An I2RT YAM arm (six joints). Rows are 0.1 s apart.
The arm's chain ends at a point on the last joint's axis. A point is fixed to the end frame.
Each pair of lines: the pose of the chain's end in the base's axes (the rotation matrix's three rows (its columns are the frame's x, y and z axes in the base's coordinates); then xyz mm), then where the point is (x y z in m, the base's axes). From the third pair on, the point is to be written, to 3 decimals.
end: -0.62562 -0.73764 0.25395; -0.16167 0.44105 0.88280; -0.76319 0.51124 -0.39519; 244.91 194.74 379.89
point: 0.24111 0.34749 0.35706
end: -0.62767 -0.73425 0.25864; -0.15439 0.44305 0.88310; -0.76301 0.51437 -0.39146; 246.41 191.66 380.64
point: 0.24349 0.34453 0.35853
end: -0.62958 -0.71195 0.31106; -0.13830 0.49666 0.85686; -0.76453 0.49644 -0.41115; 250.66 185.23 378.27
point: 0.257 0.337 0.352
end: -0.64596 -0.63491 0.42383; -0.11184 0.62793 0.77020; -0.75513 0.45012 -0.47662; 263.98 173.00 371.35
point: 0.291 0.320 0.333
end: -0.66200 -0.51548 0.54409; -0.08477 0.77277 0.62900; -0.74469 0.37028 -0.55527; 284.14 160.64 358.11
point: 0.335 0.296 0.304
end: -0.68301 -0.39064 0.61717; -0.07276 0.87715 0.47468; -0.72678 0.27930 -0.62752; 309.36 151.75 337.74
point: 0.378 0.271 0.268
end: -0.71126 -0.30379 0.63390; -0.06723 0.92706 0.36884; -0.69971 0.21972 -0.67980; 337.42 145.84 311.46
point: 0.414 0.253 0.231
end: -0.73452 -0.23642 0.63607; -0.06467 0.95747 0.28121; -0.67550 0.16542 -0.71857; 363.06 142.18 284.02
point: 0.444 0.239 0.194
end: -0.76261 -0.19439 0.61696; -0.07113 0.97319 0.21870; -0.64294 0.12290 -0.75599; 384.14 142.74 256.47
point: 0.465 0.231 0.159
